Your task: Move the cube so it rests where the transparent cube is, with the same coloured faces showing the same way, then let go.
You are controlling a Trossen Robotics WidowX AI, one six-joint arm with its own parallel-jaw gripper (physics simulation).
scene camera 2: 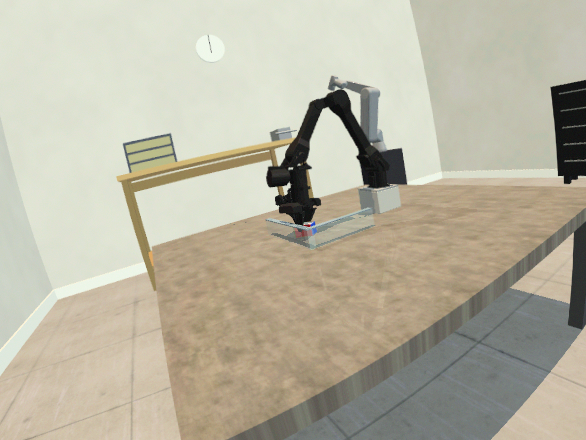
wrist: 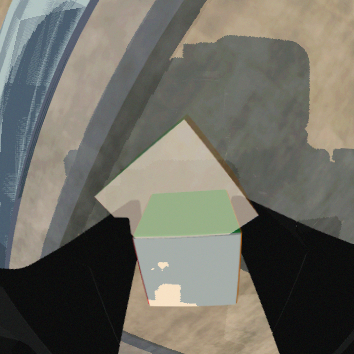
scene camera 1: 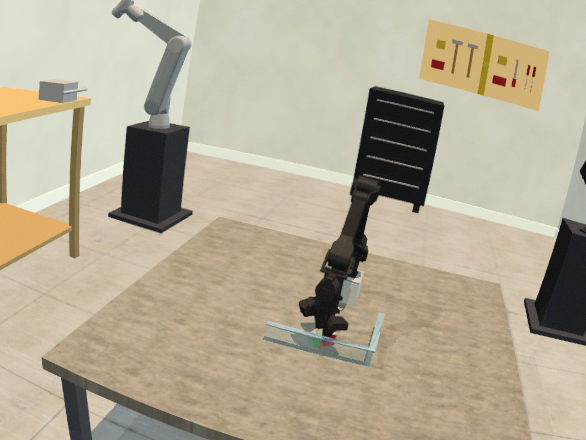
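Where they show: gripper, fingertip midpoint: (wrist: 185, 206); arm's base at its link origin: (scene camera 2: 378, 186).
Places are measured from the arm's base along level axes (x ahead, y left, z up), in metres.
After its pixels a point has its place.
Note:
The solid cube (scene camera 1: 329, 341) @(x 0.418, y 0.047, z -0.032 m) (scene camera 2: 313, 229) @(x 0.390, y 0.178, z -0.035 m) (wrist: 200, 270) has a pale grey top in the wrist view, a green side toward the top of that view and a thin red edge at left. Red and blue faces show in scene camera 2. My gripper (scene camera 1: 327, 336) @(x 0.349, y 0.011, z -0.074 m) (scene camera 2: 301, 227) @(x 0.349, y 0.011, z -0.074 m) (wrist: 185, 206) @(x 0.349, y 0.011, z -0.074 m) points down and is shut on this cube, one finger on each side. The transparent cube (scene camera 1: 315, 340) (wrist: 172, 155) has a pale top, turned roughly 45 degrees to the solid cube and partly overlapped by it in the wrist view. Whether the solid cube touches the table is unclear.
Two low glassy walls (scene camera 1: 372, 345) @(x 0.381, y 0.166, z -0.030 m) (scene camera 2: 345, 229) @(x 0.285, y 0.174, z -0.066 m) (wrist: 30, 100) @(x 0.404, y -0.009, z -0.030 m) meet at a corner beside the cubes; the long one runs in front of them in scene camera 1. The arm's pale base block (scene camera 1: 351, 290) @(x 0.057, y 0.033, z -0.035 m) (scene camera 2: 381, 199) @(x 0.039, y 0.054, z -0.040 m) stands behind on the wooden table (scene camera 1: 200, 300) @(x 0.317, y -0.396, z -0.090 m) (scene camera 2: 350, 300) @(x 0.502, y 0.514, z -0.090 m).

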